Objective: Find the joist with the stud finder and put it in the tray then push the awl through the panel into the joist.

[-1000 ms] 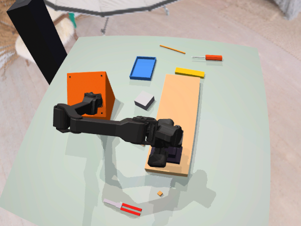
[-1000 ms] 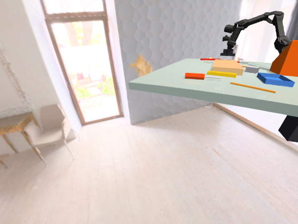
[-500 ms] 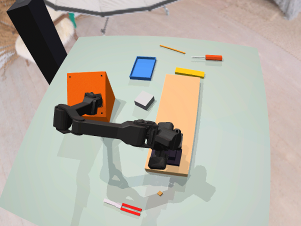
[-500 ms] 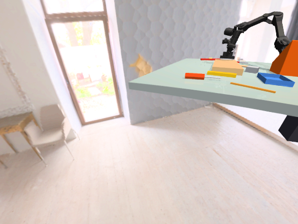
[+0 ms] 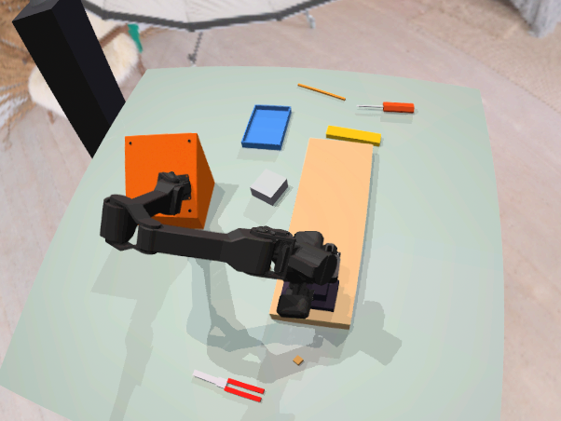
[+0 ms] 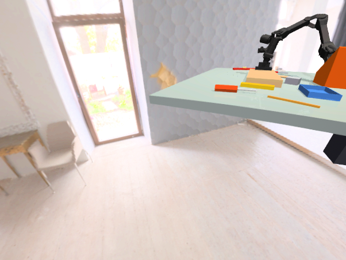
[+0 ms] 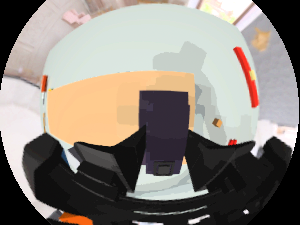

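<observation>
The yellow bar is 500 mm to the left of my gripper tip, 120 mm ahead of it and 60 mm below it. From my gripper tip the other things lie so: stud finder (20 mm behind, 20 mm above); then small tan cube (150 mm to the right, 60 mm below, 30 mm behind); then awl (170 mm behind, 120 mm to the left, 60 mm below).
</observation>
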